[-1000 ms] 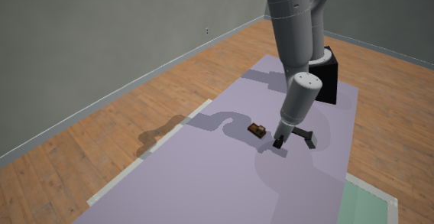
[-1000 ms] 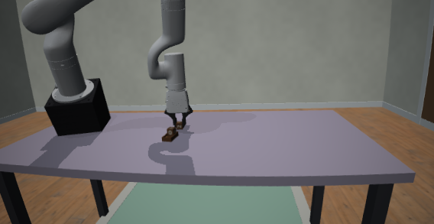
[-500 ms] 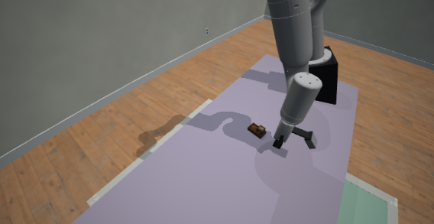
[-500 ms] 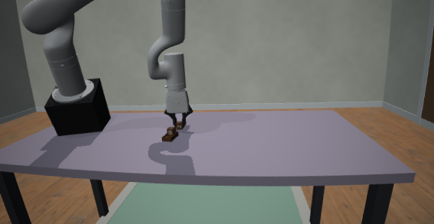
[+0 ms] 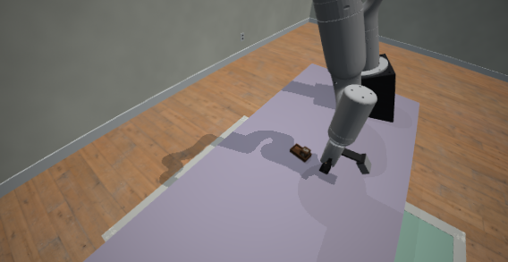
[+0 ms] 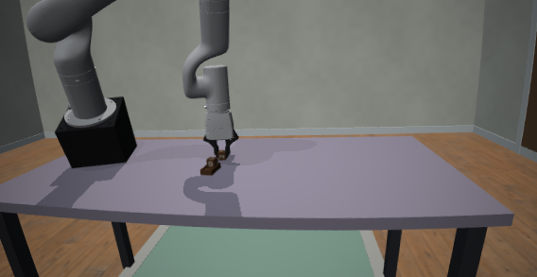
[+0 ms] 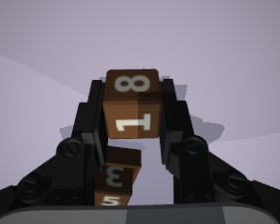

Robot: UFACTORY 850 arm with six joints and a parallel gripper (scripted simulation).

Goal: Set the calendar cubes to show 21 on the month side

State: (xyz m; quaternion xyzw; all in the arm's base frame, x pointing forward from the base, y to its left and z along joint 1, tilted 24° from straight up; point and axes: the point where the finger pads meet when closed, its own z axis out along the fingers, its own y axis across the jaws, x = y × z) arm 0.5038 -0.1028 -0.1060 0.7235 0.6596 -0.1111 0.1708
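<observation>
The brown cube lies 10 mm below my hand. The rest, counted from my hand: digit cube 30 mm behind, 80 mm to the right, 10 mm below; brown tray 40 mm behind, 100 mm to the right, 20 mm below.
</observation>
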